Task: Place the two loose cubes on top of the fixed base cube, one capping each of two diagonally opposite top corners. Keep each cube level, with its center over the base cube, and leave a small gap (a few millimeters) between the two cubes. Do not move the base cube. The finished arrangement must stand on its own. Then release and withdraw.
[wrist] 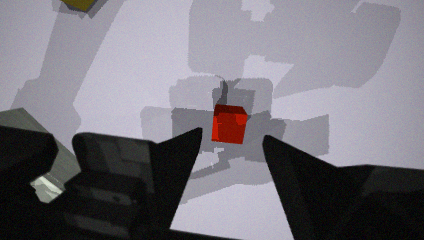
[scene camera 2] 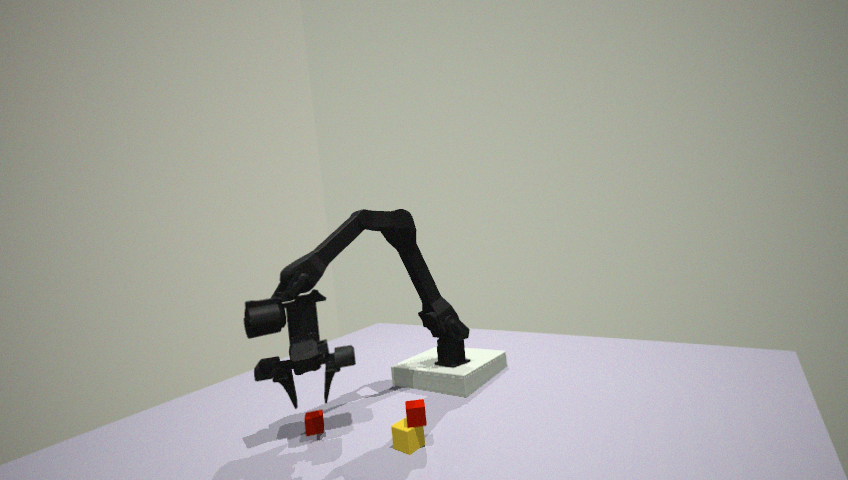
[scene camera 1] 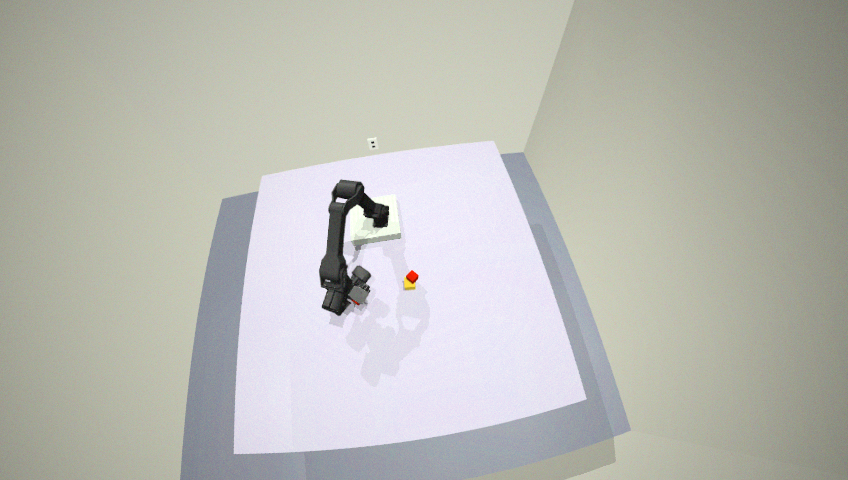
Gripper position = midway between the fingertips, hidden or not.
My gripper (scene camera 2: 311, 405) is open, holding nothing. I also see a red cube (wrist: 229, 122).
My gripper shows as well in the wrist view (wrist: 232, 136) and in scene camera 1 (scene camera 1: 354, 297).
